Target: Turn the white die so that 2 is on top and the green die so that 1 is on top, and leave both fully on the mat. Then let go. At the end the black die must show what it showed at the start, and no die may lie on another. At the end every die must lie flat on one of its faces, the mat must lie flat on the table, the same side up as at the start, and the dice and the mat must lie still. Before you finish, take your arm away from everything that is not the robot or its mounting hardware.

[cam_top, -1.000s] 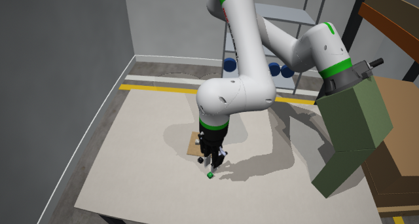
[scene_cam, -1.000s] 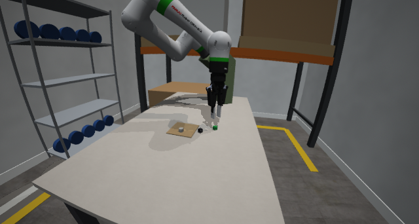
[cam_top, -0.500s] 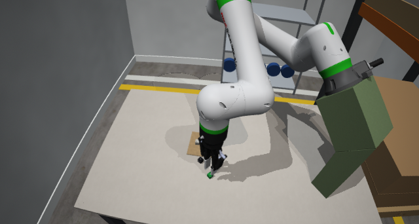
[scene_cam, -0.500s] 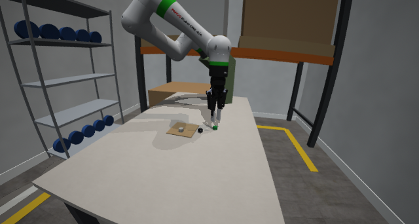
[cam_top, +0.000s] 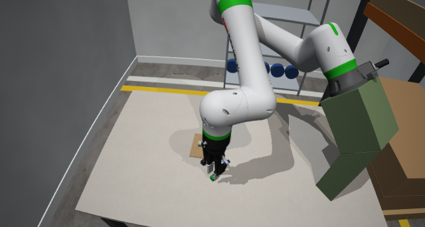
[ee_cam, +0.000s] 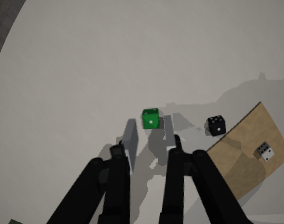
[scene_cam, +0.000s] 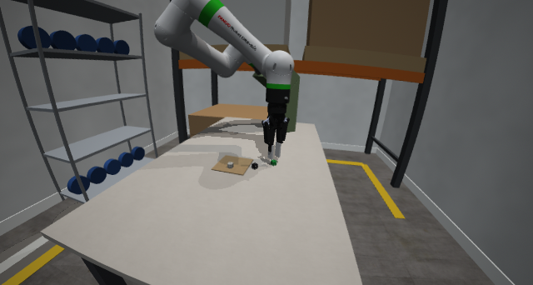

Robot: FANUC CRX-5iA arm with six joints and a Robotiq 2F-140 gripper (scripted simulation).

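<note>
My gripper is now 60 mm above the green die. The rest, counted from my hand: mat: 170 mm to the right, 70 mm below, 20 mm ahead; black die: 80 mm to the right, 60 mm below, 40 mm ahead; white die: 180 mm to the right, 50 mm below, 50 mm ahead.
</note>
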